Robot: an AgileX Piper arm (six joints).
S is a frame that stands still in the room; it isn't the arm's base.
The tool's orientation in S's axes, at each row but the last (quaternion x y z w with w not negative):
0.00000 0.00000 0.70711 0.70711
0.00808 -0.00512 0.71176 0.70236
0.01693 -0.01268 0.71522 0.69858
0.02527 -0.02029 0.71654 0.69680
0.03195 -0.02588 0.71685 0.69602
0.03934 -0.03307 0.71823 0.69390
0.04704 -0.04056 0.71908 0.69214
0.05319 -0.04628 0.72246 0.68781
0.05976 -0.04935 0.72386 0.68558
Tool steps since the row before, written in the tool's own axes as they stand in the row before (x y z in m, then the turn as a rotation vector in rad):
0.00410 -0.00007 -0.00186 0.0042 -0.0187 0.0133
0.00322 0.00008 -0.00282 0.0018 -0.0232 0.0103
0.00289 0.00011 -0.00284 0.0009 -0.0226 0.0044
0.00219 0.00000 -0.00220 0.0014 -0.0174 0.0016
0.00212 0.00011 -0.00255 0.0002 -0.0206 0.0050
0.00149 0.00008 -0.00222 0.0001 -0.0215 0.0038
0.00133 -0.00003 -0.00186 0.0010 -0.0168 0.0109
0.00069 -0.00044 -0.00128 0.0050 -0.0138 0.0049
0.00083 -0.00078 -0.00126 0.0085 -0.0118 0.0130
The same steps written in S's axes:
0.00007 0.00410 -0.00186 0.0187 0.0042 0.0133
-0.00013 0.00327 -0.00276 0.0232 0.0019 0.0102
-0.00020 0.00300 -0.00272 0.0226 0.0012 0.0043
-0.00008 0.00233 -0.00205 0.0174 0.0018 0.0016
-0.00020 0.00232 -0.00237 0.0206 0.0004 0.0048
-0.00015 0.00171 -0.00206 0.0215 0.0005 0.0036
-0.00004 0.00155 -0.00168 0.0169 0.0003 0.0108
0.00039 0.00088 -0.00117 0.0136 0.0049 0.0055
0.00071 0.00106 -0.00113 0.0116 0.0070 0.0140

